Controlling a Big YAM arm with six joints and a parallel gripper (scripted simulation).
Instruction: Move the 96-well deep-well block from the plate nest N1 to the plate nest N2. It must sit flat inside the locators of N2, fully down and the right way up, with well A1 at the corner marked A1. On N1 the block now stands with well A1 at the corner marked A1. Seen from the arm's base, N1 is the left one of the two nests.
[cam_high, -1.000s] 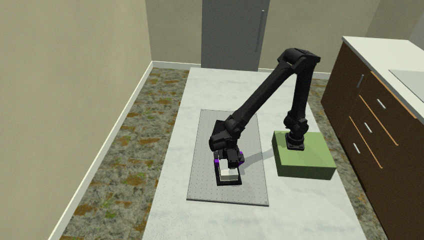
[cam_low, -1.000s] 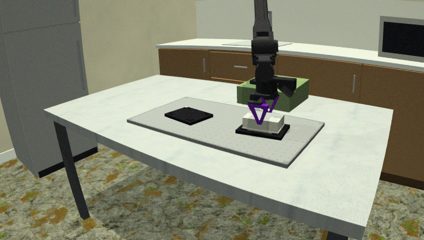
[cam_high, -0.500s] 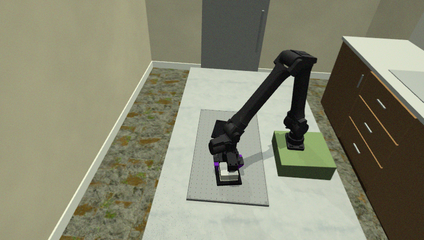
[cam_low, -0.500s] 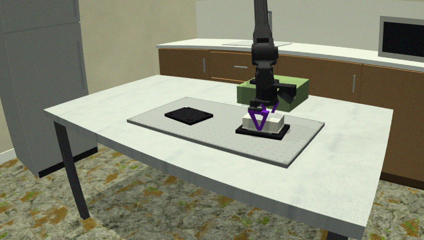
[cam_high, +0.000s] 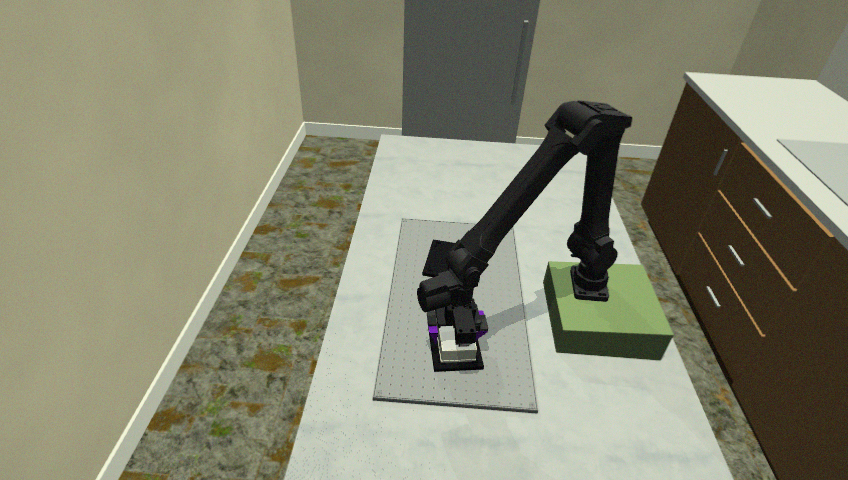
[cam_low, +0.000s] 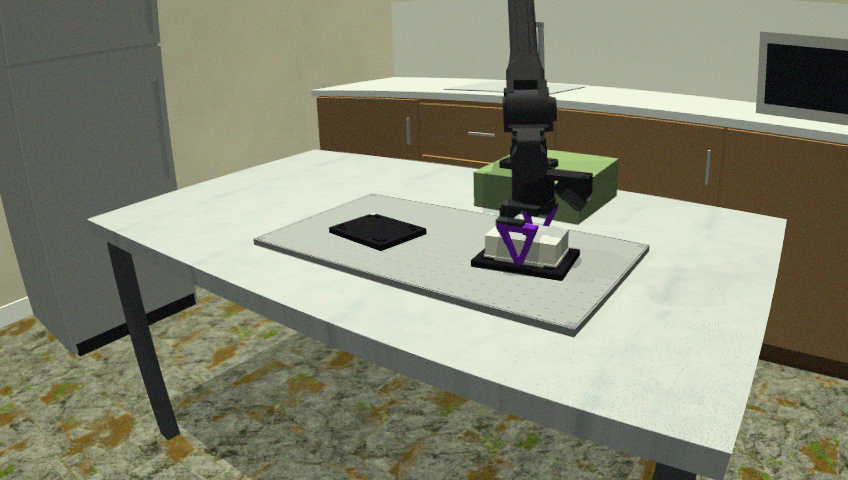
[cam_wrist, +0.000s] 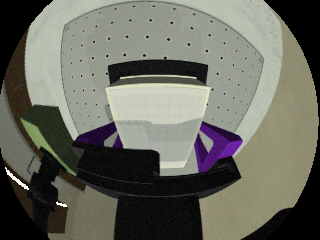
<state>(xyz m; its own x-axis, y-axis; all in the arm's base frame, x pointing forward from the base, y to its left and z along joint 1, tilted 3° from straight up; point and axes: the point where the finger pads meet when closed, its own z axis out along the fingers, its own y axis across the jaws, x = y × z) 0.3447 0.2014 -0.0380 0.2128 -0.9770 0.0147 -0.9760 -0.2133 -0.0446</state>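
Right now the white deep-well block is 1 cm above my hand.
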